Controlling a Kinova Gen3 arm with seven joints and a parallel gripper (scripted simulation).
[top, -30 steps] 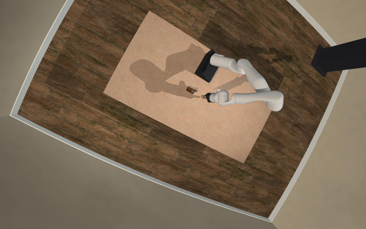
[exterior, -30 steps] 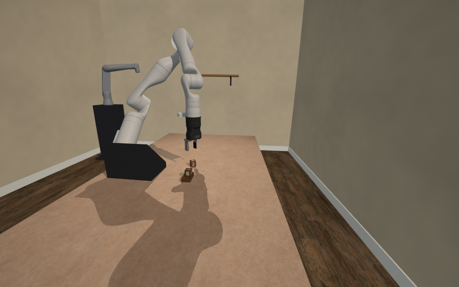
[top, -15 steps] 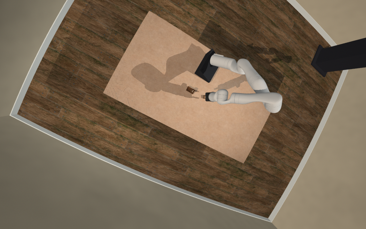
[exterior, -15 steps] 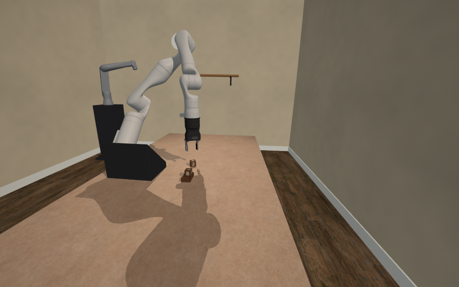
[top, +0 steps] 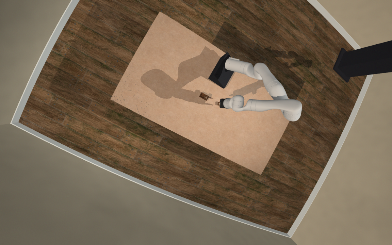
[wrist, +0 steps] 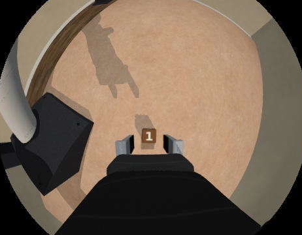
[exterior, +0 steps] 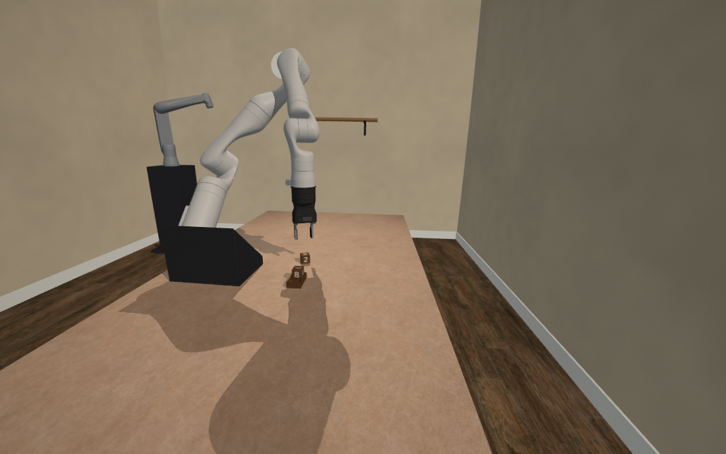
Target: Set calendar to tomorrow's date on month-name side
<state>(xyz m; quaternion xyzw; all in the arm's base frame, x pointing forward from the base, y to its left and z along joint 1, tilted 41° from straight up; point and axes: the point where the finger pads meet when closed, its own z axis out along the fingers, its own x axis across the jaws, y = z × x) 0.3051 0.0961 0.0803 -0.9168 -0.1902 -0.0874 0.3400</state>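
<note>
My hand is 90 mm above the brown cube. The rest, counted from my hand: dark wooden tray 150 mm to the right, 100 mm below, 10 mm ahead.
</note>
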